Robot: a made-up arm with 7 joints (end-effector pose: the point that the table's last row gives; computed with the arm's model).
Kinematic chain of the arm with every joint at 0, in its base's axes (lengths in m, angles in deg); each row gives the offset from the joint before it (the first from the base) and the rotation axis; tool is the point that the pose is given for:
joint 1: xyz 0 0 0.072 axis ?
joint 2: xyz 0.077 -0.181 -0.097 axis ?
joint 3: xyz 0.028 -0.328 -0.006 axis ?
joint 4: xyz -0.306 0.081 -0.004 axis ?
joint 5: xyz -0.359 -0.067 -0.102 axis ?
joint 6: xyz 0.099 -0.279 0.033 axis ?
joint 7: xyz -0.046 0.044 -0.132 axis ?
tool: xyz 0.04 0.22 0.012
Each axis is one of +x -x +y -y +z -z.
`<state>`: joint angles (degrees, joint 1 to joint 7).
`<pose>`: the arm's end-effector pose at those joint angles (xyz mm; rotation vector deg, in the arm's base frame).
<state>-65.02 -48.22 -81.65 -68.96 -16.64 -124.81 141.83</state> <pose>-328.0 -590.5 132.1 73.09 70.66 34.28</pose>
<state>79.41 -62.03 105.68 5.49 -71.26 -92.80 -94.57</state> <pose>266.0 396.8 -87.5 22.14 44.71 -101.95</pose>
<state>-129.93 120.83 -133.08 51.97 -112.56 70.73 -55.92</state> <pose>-957.5 782.5 -566.4 -114.24 35.18 15.98</pose>
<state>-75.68 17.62 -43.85 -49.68 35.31 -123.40 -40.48</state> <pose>-978.3 -331.6 -3.4 44.87 59.14 156.78</pose>
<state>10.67 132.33 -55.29 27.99 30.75 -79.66 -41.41</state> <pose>203.4 -873.0 10.0 -25.65 68.38 47.42</pose>
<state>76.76 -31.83 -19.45 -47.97 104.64 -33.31 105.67</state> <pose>701.8 -264.6 -305.1 23.97 0.55 -5.05</pose>
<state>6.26 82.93 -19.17 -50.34 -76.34 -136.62 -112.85</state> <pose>-216.2 -527.8 -182.4 -69.02 35.25 -42.70</pose>
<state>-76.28 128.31 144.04 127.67 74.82 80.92 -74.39</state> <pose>-385.0 -523.6 -98.0 -42.71 -19.37 164.63</pose>
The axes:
joint 1: +z
joint 2: +y
joint 3: -z
joint 4: +y
joint 5: -x
joint 6: +z
joint 7: +y

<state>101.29 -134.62 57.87 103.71 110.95 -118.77 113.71</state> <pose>447.9 204.7 43.6 51.76 64.09 36.56</pose>
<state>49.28 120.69 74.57 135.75 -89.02 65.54 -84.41</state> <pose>619.1 197.6 -368.7 -107.97 -42.31 -58.82</pose>
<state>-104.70 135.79 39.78 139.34 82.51 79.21 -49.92</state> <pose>-704.4 35.6 -267.7 -96.59 32.39 5.53</pose>
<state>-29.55 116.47 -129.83 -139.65 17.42 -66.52 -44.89</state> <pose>-276.2 -504.4 -298.3 48.51 38.70 -167.72</pose>
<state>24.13 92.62 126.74 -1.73 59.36 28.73 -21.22</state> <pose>-91.2 67.4 -405.6 -119.08 90.69 -34.52</pose>
